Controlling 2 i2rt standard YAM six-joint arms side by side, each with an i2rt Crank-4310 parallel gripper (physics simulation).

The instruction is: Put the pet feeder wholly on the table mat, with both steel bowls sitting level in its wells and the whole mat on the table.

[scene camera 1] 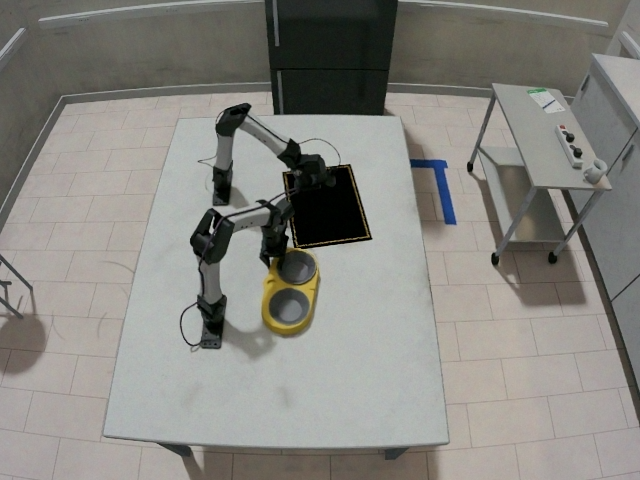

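Pixels of known places: left gripper, fingertip midpoint: [304, 200]; right gripper, fingertip midpoint: [275, 269]; left arm's base, origin of the base link: [222, 187]; right arm's base, origin of the base link: [213, 321].
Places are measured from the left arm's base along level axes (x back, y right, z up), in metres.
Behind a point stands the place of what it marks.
The yellow pet feeder [287, 328] {x -0.272, y 0.662, z 0.044 m} lies on the table below the mat in the picture. An upper steel bowl [298, 268] {x -0.312, y 0.421, z 0.023 m} and a lower steel bowl [289, 305] {x -0.278, y 0.565, z 0.018 m} sit in its wells and look level. The black table mat [334, 217] {x -0.456, y 0.184, z 0.005 m} with a gold border lies flat on the table; the feeder's upper end is close to its lower left corner. My right gripper [273, 260] {x -0.231, y 0.430, z 0.034 m} is at the feeder's upper left edge, its fingers apart around the rim. My left gripper [330, 180] hangs over the upper part of the mat; its fingers are too dark to judge and hide some mat.
The pale table [361, 361] {x -0.508, y 0.771, z 0.000 m} carries both arm bases at the left. The left forearm [266, 135] {x -0.217, y 0.086, z 0.354 m} reaches across toward the mat, and the right forearm [249, 219] {x -0.180, y 0.458, z 0.364 m} reaches toward the feeder. A grey cart [516, 139] stands beyond the table's right edge, and a dark fridge [333, 36] stands behind the table.
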